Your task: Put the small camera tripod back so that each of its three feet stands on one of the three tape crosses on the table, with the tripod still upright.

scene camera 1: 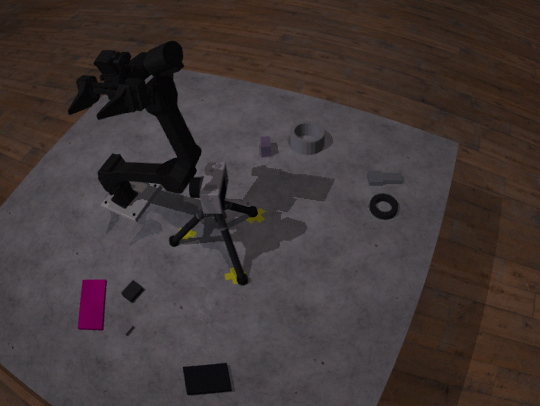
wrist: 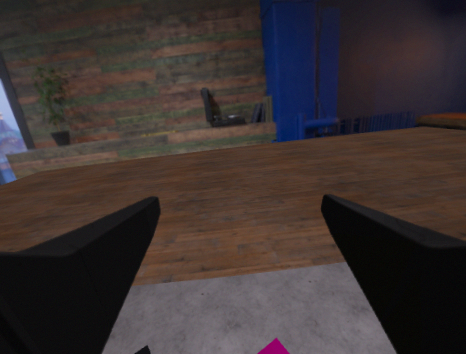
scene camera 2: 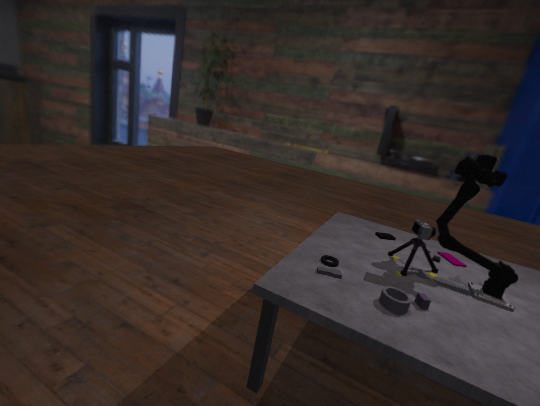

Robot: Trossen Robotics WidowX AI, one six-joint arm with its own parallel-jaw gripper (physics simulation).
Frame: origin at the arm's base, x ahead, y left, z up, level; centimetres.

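Seen in the pictures: gripper, fingertip midpoint: (scene camera 1: 82,115) (wrist: 241,203); arm's base, origin of the base link: (scene camera 1: 124,197) (scene camera 2: 491,293).
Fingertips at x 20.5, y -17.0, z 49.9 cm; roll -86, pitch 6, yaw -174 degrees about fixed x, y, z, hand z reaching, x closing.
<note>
Pixels of each thing's middle, then the offset from my fingertips to it.
- dark tripod, body centre: (scene camera 1: 203,213) (scene camera 2: 423,248) dy +18.4, dx +9.8, dz -39.9 cm
- yellow cross, body centre: (scene camera 1: 235,275) (scene camera 2: 394,256) dy +13.7, dx +20.9, dz -51.1 cm
- second cross, body centre: (scene camera 2: 432,274) dy +17.9, dx +2.8, dz -51.1 cm
- third cross, body centre: (scene camera 1: 255,215) dy +31.9, dx +14.7, dz -51.1 cm
- magenta slab, body centre: (scene camera 1: 92,304) (scene camera 2: 451,259) dy -15.3, dx -4.4, dz -50.8 cm
- small dark block, body centre: (scene camera 1: 132,291) dy -5.3, dx +2.6, dz -50.4 cm
- black slab, body centre: (scene camera 1: 207,379) (scene camera 2: 385,236) dy -14.0, dx +31.9, dz -50.4 cm
- grey ring, body centre: (scene camera 1: 307,137) (scene camera 2: 394,299) dy +63.0, dx +12.3, dz -48.8 cm
- purple block, body centre: (scene camera 1: 265,146) (scene camera 2: 422,301) dy +53.6, dx +3.9, dz -49.2 cm
- grey bar, body centre: (scene camera 1: 385,178) (scene camera 2: 329,271) dy +61.5, dx +38.8, dz -50.4 cm
- black ring, body centre: (scene camera 1: 384,206) (scene camera 2: 329,261) dy +51.5, dx +42.7, dz -50.4 cm
The dark tripod (scene camera 1: 231,250) (scene camera 2: 411,257) stands upright with a light grey camera (scene camera 1: 212,197) (scene camera 2: 425,230) on top. Its front foot (scene camera 1: 242,280) is at the right edge of one yellow cross (scene camera 1: 233,276) (scene camera 2: 395,257). Its left foot (scene camera 1: 174,241) is beside and outward of the second cross (scene camera 1: 188,233) (scene camera 2: 431,274). Its back foot (scene camera 1: 252,212) overlaps the upper left of the third cross (scene camera 1: 257,217) (scene camera 2: 401,273). My gripper (scene camera 1: 85,114) (wrist: 241,203) is open and empty, raised high behind and left of the tripod. The tripod does not show in the wrist view.
A magenta slab (scene camera 1: 92,305) (scene camera 2: 451,259) and a small dark block (scene camera 1: 132,291) lie left of the tripod. A black slab (scene camera 1: 207,378) (scene camera 2: 385,236) lies in front. A grey ring (scene camera 1: 307,146), purple block (scene camera 1: 266,147), grey bar (scene camera 1: 385,178) and black ring (scene camera 1: 384,215) lie behind and right.
</note>
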